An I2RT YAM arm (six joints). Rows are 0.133 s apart.
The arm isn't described. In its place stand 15 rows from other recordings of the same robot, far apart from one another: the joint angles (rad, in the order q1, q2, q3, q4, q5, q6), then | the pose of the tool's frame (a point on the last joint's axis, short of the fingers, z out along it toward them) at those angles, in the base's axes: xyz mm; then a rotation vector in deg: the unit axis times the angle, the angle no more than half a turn.
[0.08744, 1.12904, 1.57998, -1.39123, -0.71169, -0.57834] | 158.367 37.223 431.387 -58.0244 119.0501 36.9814
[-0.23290, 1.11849, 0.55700, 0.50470, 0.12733, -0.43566] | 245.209 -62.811 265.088 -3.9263 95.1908 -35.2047
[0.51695, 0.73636, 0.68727, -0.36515, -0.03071, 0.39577] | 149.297 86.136 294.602 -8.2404 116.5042 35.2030
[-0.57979, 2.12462, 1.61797, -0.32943, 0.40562, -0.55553] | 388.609 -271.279 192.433 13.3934 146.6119 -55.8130
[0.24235, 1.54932, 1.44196, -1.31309, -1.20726, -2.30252] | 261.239 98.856 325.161 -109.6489 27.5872 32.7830
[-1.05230, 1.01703, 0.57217, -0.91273, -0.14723, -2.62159] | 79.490 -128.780 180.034 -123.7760 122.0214 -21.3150
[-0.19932, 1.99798, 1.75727, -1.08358, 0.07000, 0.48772] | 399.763 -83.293 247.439 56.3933 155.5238 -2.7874
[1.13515, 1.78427, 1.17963, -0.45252, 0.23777, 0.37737] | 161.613 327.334 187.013 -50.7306 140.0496 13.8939
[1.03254, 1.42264, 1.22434, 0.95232, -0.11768, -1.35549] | 156.744 270.679 460.027 -45.9352 11.3131 -14.6910
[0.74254, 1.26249, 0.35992, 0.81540, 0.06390, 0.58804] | 184.176 165.944 200.388 -4.8025 100.0402 54.1158
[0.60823, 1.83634, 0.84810, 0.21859, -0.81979, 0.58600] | 268.064 218.361 128.269 -28.0814 143.6275 85.9870
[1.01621, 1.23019, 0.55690, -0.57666, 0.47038, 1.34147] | 115.929 156.514 156.132 29.6426 145.1981 8.5897
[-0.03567, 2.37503, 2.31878, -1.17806, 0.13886, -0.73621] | 493.728 -22.549 239.629 -54.3974 154.5362 -21.0283
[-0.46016, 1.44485, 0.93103, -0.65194, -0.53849, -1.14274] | 250.825 -103.944 211.142 -55.1314 131.1690 6.3161
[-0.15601, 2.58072, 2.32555, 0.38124, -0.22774, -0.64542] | 597.499 -85.843 263.811 -30.6811 78.2296 -28.1106
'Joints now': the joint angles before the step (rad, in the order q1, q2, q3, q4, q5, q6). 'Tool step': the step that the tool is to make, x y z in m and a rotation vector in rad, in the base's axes. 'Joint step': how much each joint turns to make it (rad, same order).
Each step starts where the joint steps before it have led.
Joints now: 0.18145, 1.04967, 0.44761, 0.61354, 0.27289, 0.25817
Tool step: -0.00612, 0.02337, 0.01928, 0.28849, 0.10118, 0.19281
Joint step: 0.08614, -0.05770, 0.09988, -0.25750, -0.11989, 0.30586
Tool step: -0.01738, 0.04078, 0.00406, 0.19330, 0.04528, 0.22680
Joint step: 0.18350, -0.01970, 0.00760, -0.02537, -0.06109, 0.19330
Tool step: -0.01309, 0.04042, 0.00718, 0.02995, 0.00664, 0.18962
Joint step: 0.17535, 0.03976, 0.04236, 0.00473, -0.01664, 0.02789
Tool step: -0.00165, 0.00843, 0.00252, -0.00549, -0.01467, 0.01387
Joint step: 0.03565, 0.01678, 0.01343, 0.01278, 0.02271, -0.01159
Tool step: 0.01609, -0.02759, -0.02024, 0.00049, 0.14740, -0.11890
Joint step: -0.13690, 0.00662, -0.02240, -0.09957, -0.02866, 0.07992
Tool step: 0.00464, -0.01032, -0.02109, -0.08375, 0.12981, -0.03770
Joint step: -0.04821, 0.02458, -0.00874, -0.11987, -0.00700, -0.01352
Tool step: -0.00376, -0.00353, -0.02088, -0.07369, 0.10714, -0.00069
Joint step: -0.00570, 0.01451, -0.02621, -0.08715, 0.00214, -0.01727
